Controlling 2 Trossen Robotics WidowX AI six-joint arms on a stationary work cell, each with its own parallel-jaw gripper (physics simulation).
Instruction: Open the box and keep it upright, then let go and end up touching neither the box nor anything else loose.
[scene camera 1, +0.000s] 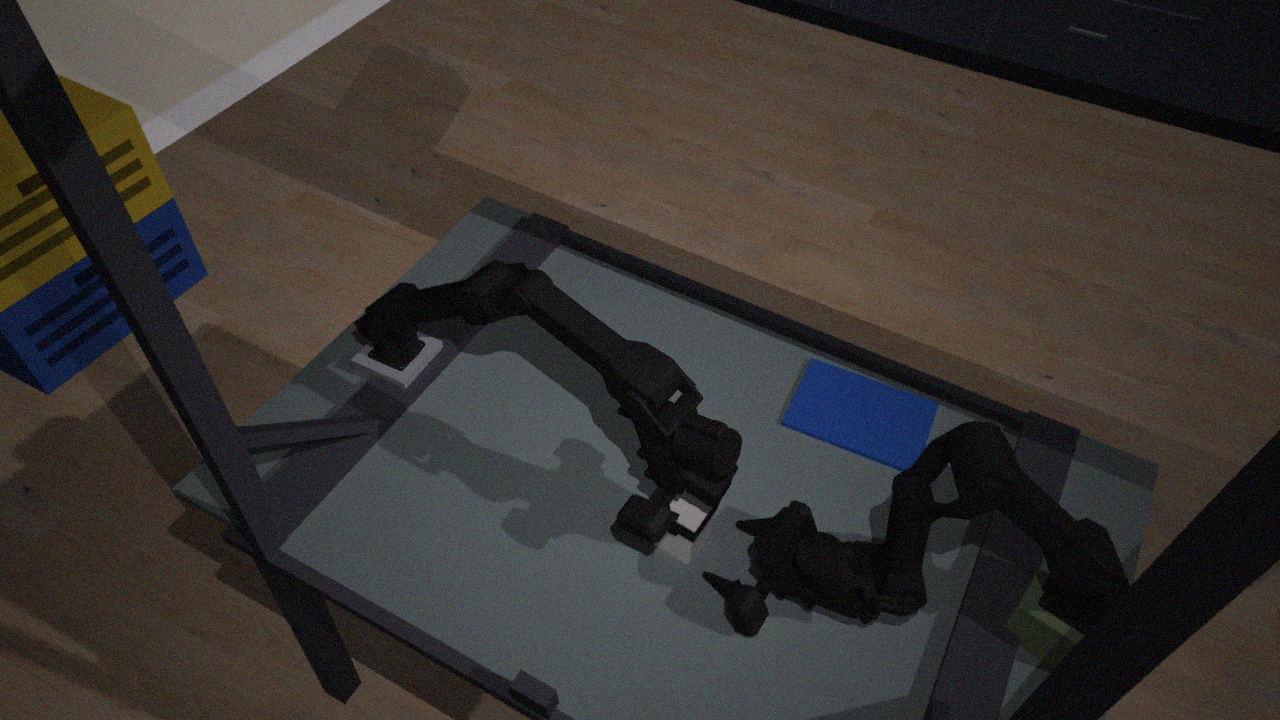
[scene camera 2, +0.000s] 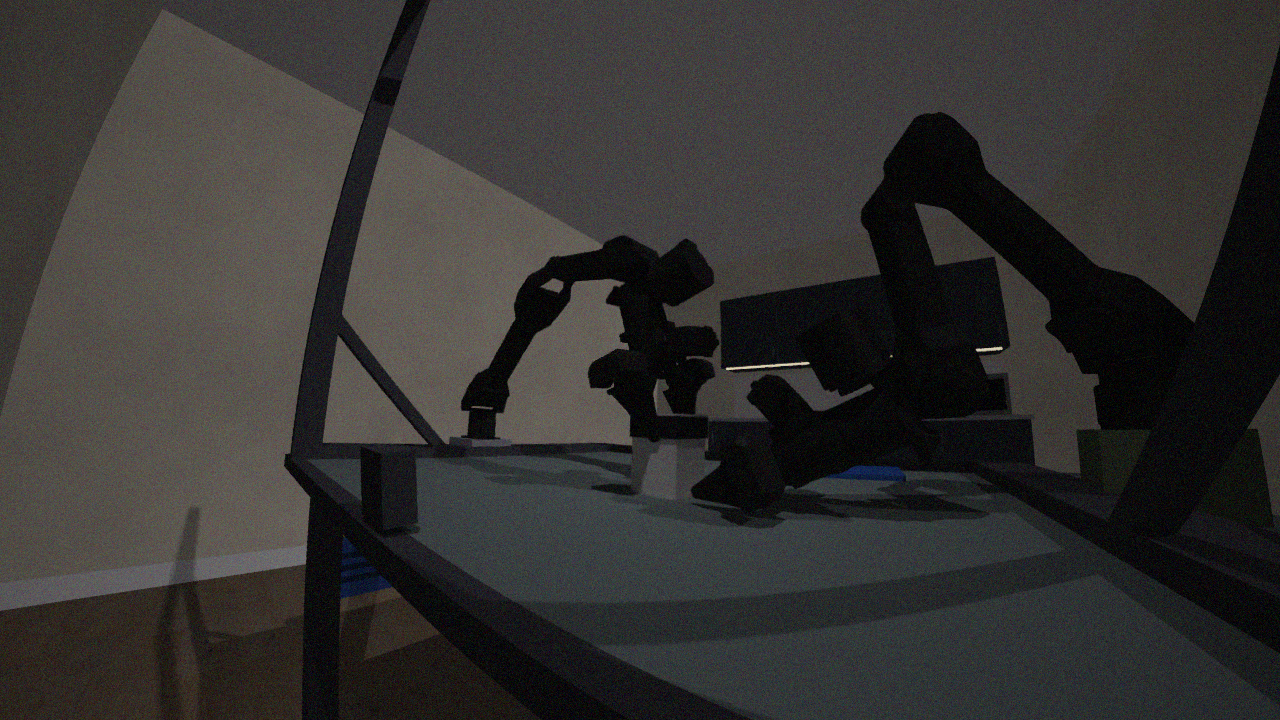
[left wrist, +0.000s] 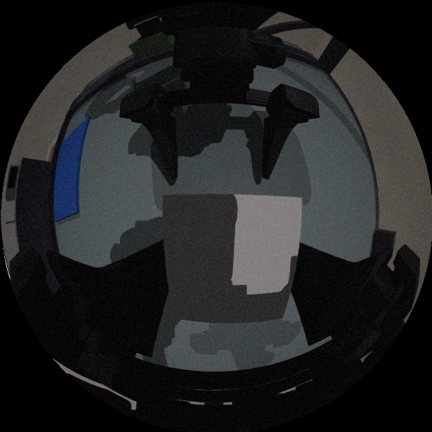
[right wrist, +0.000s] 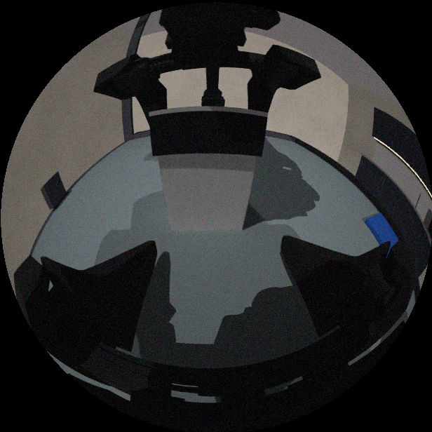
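Pixels of known places: left gripper, fingertip midpoint: (scene camera 1: 687, 514) (scene camera 2: 673, 438); right gripper, fingertip midpoint: (scene camera 1: 720, 548) (scene camera 2: 714, 486); left arm's base at its link origin: (scene camera 1: 397, 350) (scene camera 2: 480, 438); right arm's base at its link origin: (scene camera 1: 1073, 602) (scene camera 2: 1150, 429).
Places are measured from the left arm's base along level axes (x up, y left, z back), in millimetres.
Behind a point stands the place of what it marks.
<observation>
The box (scene camera 1: 689, 514) (scene camera 2: 657, 470) (left wrist: 200, 250) (right wrist: 207, 195) stands upright on the table, pale with a black band around its upper part. Its flat top looks closed, lit on one side and shaded on the other. My left gripper (scene camera 1: 683, 521) {x 32, y -74, z -539 mm} (scene camera 2: 664, 417) {x 32, y -74, z -539 mm} (left wrist: 229, 242) (right wrist: 209, 107) comes down from above and is shut on the box, one finger on each side. My right gripper (scene camera 1: 722, 550) {x -20, y -72, z -592 mm} (scene camera 2: 729, 438) (left wrist: 219, 176) (right wrist: 220, 245) is open and empty, low beside the box, its fingers pointing toward the box's side and apart from it.
A flat blue slab (scene camera 1: 859, 413) {x -26, y 253, z -688 mm} (scene camera 2: 872, 472) {x -26, y 219, z -749 mm} (left wrist: 69, 175) (right wrist: 382, 230) lies on the table (scene camera 1: 429, 573) {x -34, y -282, z -256 mm} near its far edge. A small dark block (scene camera 1: 534, 689) {x 23, y -369, z -476 mm} (scene camera 2: 389, 488) {x -1, y -374, z -498 mm} (right wrist: 54, 190) stands at the near edge. A green block (scene camera 1: 1045, 622) {x 43, y -9, z -991 mm} (scene camera 2: 1235, 483) {x -1, y -20, z -1038 mm} is by the right arm's base. Dark frame posts rise at both sides.
</observation>
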